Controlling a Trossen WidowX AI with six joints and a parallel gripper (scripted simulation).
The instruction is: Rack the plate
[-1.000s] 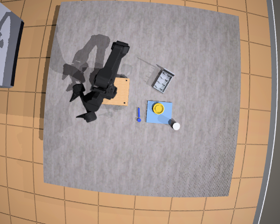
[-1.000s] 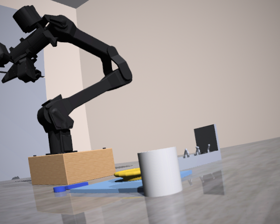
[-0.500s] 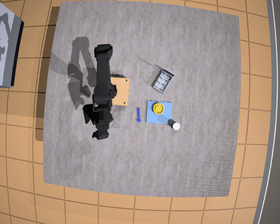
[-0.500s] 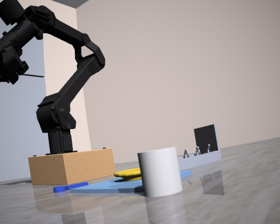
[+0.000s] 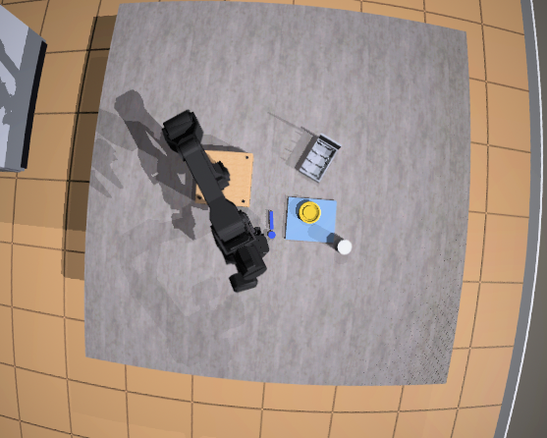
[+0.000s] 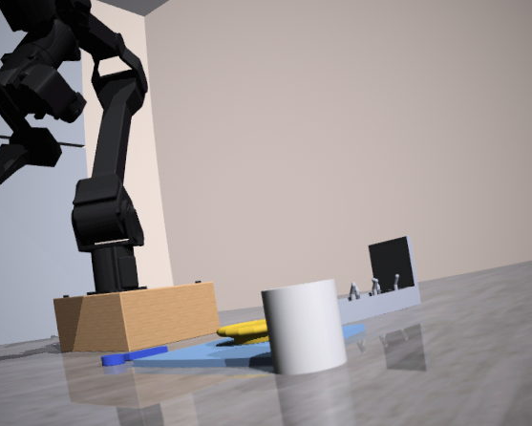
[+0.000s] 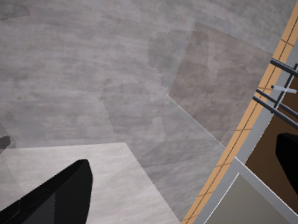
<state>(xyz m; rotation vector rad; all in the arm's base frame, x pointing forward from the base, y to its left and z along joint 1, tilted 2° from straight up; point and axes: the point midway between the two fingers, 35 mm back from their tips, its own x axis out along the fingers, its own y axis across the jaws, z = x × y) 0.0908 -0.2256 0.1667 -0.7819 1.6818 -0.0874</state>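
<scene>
Right now the yellow plate is 20 cm ahead of my gripper tip, 19 cm below it and 18 cm to the left of it. Also, from my gripper tip: grey dish rack (35 cm to the left, 21 cm ahead, 18 cm below); then blue spoon (20 cm below, 12 cm to the left, 9 cm ahead); then white cup (32 cm ahead, 18 cm below, 9 cm to the left).
</scene>
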